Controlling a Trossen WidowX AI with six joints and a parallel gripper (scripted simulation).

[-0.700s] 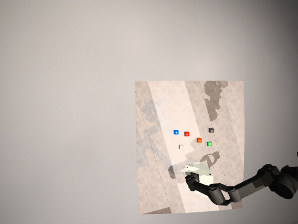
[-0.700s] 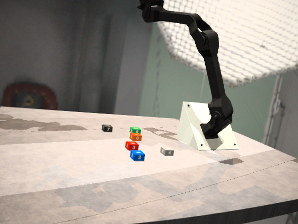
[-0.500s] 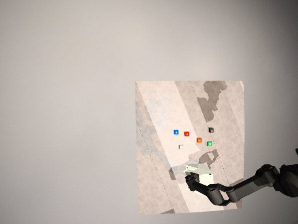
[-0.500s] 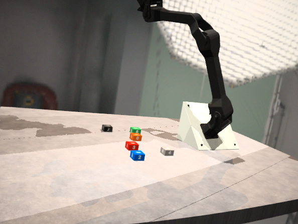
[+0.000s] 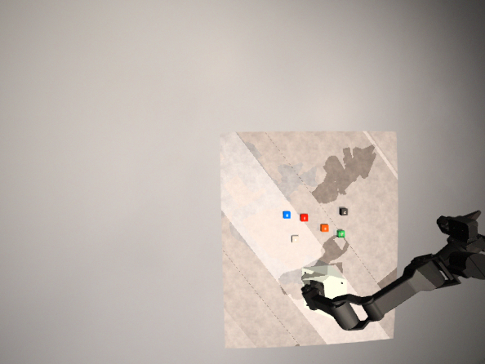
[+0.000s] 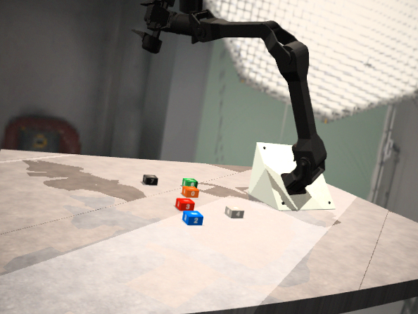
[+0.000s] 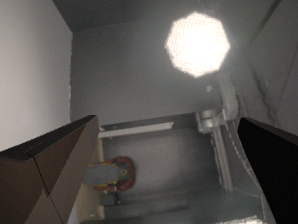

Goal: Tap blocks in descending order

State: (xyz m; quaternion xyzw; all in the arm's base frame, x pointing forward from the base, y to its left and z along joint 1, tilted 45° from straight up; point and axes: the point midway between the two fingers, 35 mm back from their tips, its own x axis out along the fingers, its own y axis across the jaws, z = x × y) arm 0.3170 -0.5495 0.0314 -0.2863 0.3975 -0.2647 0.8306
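My gripper tip is now 3 cm past the black block, 21 cm to the right of it and 44 cm above it. From my gripper tip the other things lie so: green block (13 cm behind, 24 cm to the left, 44 cm below); orange block (9 cm behind, 32 cm to the left, 44 cm below); red block 3 (3 cm behind, 41 cm to the left, 44 cm below).
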